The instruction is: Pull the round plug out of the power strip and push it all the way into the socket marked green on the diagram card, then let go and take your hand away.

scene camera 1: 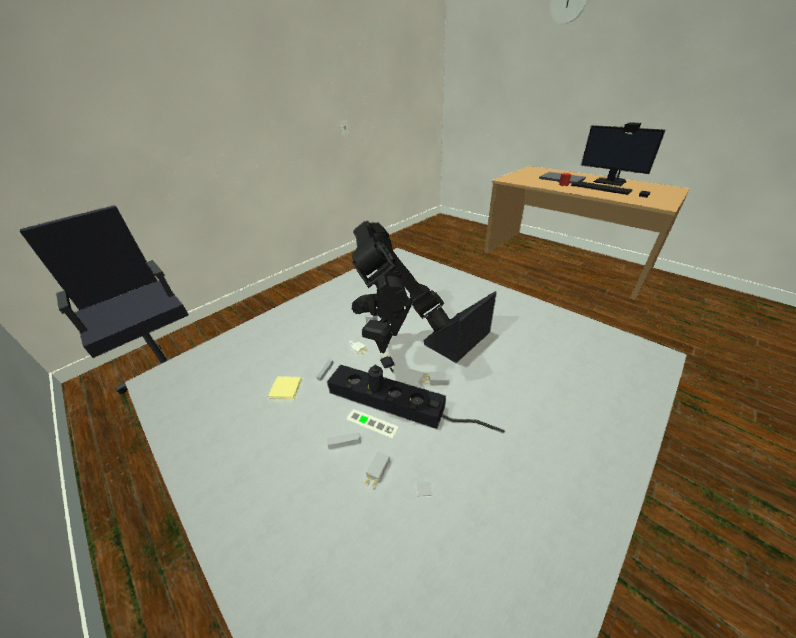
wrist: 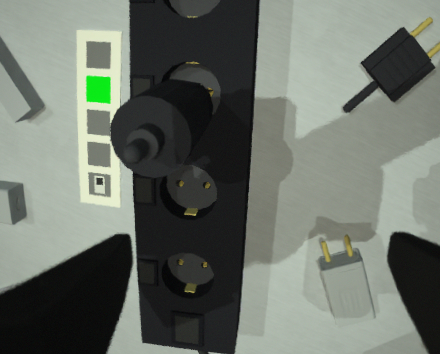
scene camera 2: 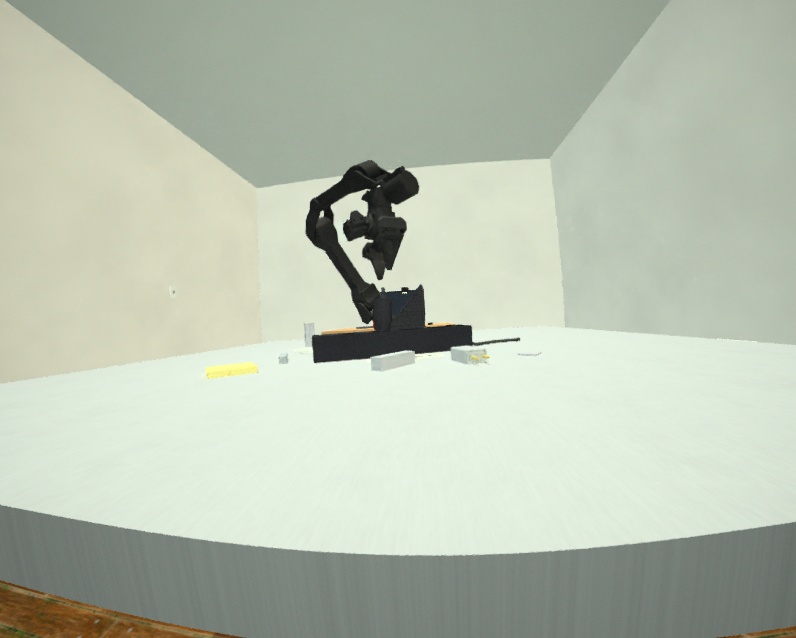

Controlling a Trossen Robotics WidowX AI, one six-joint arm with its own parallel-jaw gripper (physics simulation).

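Places are measured from the arm's base along level axes (x ahead, y left, z up), in millimetres.
Where they show: gripper, fingertip midpoint: (scene camera 1: 388,344) (wrist: 262,248) (scene camera 2: 384,275); arm's base, origin of the base link: (scene camera 1: 443,326) (scene camera 2: 391,324).
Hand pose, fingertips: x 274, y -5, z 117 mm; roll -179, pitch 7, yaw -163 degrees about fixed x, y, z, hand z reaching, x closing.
Things, the pixels of their centre, and the offset from my fingertips.
- round black plug, body centre: (wrist: 171,118) (scene camera 2: 382,316) (scene camera 1: 375,380) dy -7, dx +56, dz -94 mm
- diagram card, body centre: (wrist: 98,122) (scene camera 1: 371,423) dy +32, dx +128, dz -173 mm
- pale plug, body centre: (wrist: 345,278) (scene camera 1: 435,378) dy +88, dx -97, dz -163 mm
- grey bar, body centre: (wrist: 2,72) (scene camera 2: 394,360) (scene camera 1: 343,440) dy +14, dx +214, dz -164 mm
- grey plug, body centre: (scene camera 2: 470,355) (scene camera 1: 376,470) dy +132, dx +222, dz -163 mm
The black power strip (scene camera 1: 425,410) (scene camera 2: 345,347) (wrist: 235,45) lies on the white table. The round black plug (scene camera 1: 375,380) (scene camera 2: 382,312) (wrist: 155,130) stands in or on its second socket from the end away from the cable, the place marked green on the diagram card (scene camera 1: 373,423) (wrist: 81,120). In the wrist view part of the socket floor and a gold contact show beside the plug's foot, so it does not look flush; its exact depth and tilt cannot be told. My gripper (scene camera 1: 390,338) (scene camera 2: 385,272) (wrist: 262,248) is open and empty, above and apart from the plug.
A black plug (scene camera 1: 387,362) (wrist: 397,65) and a pale plug (scene camera 1: 437,382) (wrist: 347,285) lie beside the strip. Near the card lie a grey bar (scene camera 1: 343,441) (scene camera 2: 392,360) and grey plug (scene camera 1: 378,466) (scene camera 2: 465,354). A black panel (scene camera 1: 468,328) stands behind; yellow notes (scene camera 1: 285,387) (scene camera 2: 231,370) lie left.
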